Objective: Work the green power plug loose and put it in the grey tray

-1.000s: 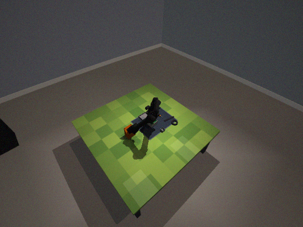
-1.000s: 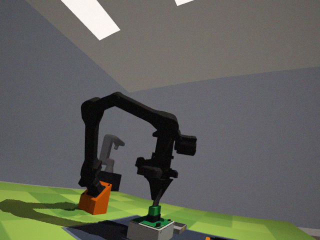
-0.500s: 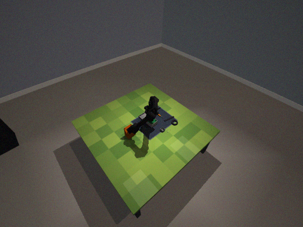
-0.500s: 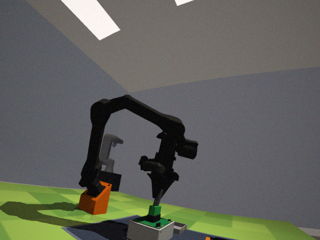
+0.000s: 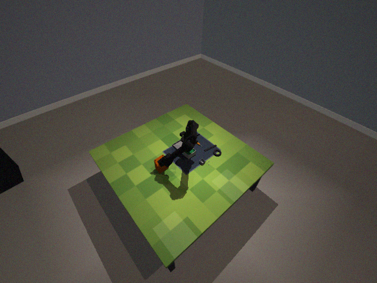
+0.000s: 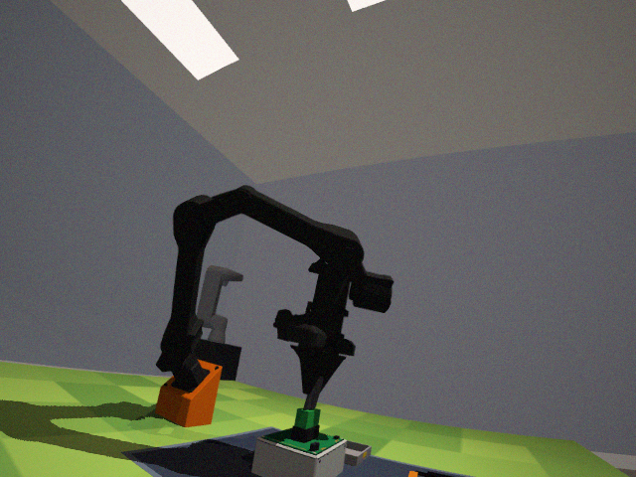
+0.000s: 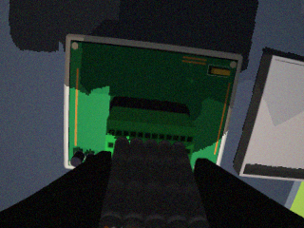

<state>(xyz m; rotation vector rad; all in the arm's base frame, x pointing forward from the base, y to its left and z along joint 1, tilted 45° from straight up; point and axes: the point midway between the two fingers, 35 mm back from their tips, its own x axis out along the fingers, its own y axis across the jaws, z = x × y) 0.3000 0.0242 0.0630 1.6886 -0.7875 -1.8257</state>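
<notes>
My gripper tip is 30 mm above the green power plug. From my gripper tip the other things lie so: dark mat: 50 mm ahead, 120 mm below; dark bar: 210 mm ahead, 110 mm to the right, 120 mm below.
</notes>
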